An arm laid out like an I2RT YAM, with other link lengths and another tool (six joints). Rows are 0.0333 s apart.
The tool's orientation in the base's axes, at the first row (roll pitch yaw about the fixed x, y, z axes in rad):
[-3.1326 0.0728 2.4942]
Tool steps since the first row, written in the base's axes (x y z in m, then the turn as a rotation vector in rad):
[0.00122 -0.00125 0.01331 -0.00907 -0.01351 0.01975]
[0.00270 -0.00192 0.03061 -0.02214 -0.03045 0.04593]
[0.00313 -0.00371 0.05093 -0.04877 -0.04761 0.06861]
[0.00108 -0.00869 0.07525 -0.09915 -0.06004 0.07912]
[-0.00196 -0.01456 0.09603 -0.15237 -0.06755 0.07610]
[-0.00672 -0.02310 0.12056 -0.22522 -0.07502 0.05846]
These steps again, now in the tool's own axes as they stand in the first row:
[-0.00269 -0.00038 -0.01315 -0.00235 -0.01642 -0.01948]
[-0.00553 -0.00018 -0.03029 -0.00404 -0.03805 -0.04542]
[-0.00843 -0.00153 -0.05044 0.00517 -0.06801 -0.06856]
[-0.01156 -0.00695 -0.07455 0.03701 -0.10842 -0.08106]
[-0.01418 -0.01365 -0.09513 0.07505 -0.14651 -0.08046]
[-0.01732 -0.02355 -0.11941 0.12980 -0.19628 -0.06632]

